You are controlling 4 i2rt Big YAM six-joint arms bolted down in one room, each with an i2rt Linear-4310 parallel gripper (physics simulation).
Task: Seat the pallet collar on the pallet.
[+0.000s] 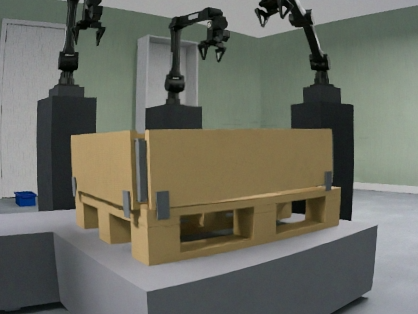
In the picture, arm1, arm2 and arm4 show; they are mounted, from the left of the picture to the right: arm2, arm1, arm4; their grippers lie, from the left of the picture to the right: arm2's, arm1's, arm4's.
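Observation:
The pallet collar, a light-brown wooden frame with grey metal corner fittings, rests upright on the pallet. Its lower edge runs along the pallet's top, and its grey brackets overlap the pallet's upper edge at the visible corners. The far sides are hidden. Arm2's gripper hangs at the upper left with its fingers apart, empty. Arm1's gripper is open above and behind the collar, clear of it. Arm4's gripper is open and empty high at the upper right. Arm3 does not show.
The pallet stands on a grey platform, with a lower grey block at the left. Dark pedestals carry the arms behind the pallet. A blue bin is on the floor at the far left.

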